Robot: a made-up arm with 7 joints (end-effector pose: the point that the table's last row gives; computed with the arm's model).
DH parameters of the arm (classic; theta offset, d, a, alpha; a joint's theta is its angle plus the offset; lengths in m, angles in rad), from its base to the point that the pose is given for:
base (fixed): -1.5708 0.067 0 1.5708
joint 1: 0 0.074 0.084 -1.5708
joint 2: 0 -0.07 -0.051 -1.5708
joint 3: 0 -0.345 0.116 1.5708
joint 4: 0 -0.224 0.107 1.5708
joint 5: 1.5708 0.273 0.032 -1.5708
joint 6: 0 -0.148 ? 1.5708
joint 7: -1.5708 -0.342 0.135 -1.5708
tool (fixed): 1.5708 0.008 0 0
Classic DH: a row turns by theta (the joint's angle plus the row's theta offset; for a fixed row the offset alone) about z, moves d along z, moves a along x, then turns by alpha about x.
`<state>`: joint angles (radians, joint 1 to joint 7).
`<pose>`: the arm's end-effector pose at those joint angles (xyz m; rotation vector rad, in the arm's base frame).
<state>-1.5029 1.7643 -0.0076 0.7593 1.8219 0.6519 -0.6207</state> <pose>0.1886 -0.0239 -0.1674 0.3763 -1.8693 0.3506</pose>
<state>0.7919 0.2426 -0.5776 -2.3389 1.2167 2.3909 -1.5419</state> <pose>-0.3306 -0.1308 -0.4424 -1.4892 1.0644 1.6311</pose>
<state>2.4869 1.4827 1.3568 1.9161 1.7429 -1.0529 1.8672</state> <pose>-0.2647 0.1478 0.9109 -0.8554 -1.7477 0.8242</pose>
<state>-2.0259 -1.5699 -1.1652 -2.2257 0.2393 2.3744 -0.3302</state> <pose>-0.1539 0.5142 0.6493 -0.4109 -0.8124 1.7786</pose>
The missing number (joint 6, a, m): 0.062
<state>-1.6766 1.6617 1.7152 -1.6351 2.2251 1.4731 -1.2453</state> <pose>0.0783 -0.0436 -0.5743 -0.2958 0.7684 0.3637</pose>
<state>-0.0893 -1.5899 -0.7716 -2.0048 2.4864 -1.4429 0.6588</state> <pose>-0.2268 -0.1571 -0.3545 -0.6808 2.7032 0.0718</pose>
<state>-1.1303 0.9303 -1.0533 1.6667 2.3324 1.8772 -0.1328</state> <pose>-0.1872 -0.4549 0.0359 -0.6766 -1.3254 -0.7975</pose>
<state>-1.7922 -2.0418 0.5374 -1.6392 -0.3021 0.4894 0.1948</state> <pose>0.3261 0.3317 0.6627 -0.3213 -1.3576 1.6356</pose>
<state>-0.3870 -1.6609 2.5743 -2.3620 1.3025 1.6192 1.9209</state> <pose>-0.0807 0.3646 0.4944 0.9815 -0.6957 2.0169</pose>
